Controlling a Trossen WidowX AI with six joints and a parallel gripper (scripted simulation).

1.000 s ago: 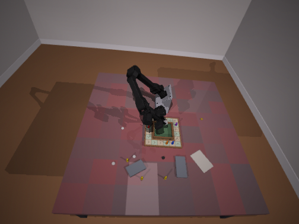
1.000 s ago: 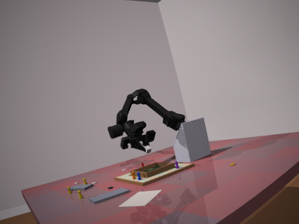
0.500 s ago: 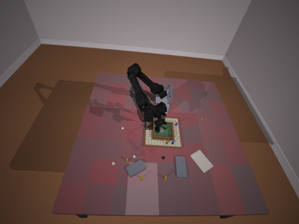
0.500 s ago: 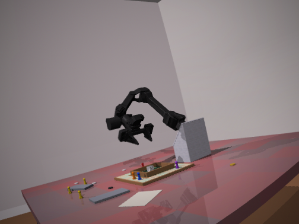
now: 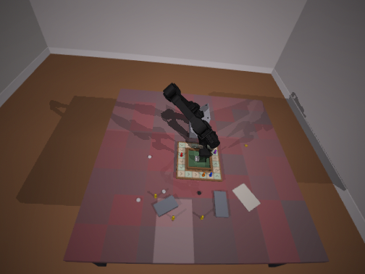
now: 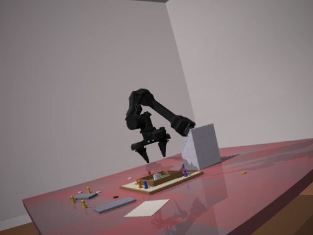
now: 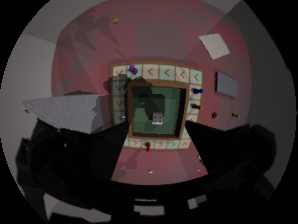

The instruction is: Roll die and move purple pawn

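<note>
My gripper tip is 5 cm past the purple pawn, 11 cm to the right of it and 8 cm above it. Also, from my gripper tip: red pawn 3 cm behind, 12 cm to the right, 8 cm below; then white die 2 cm to the right, 8 cm below; then green-felt tray 1 cm ahead, 1 cm to the right, 10 cm below.
</note>
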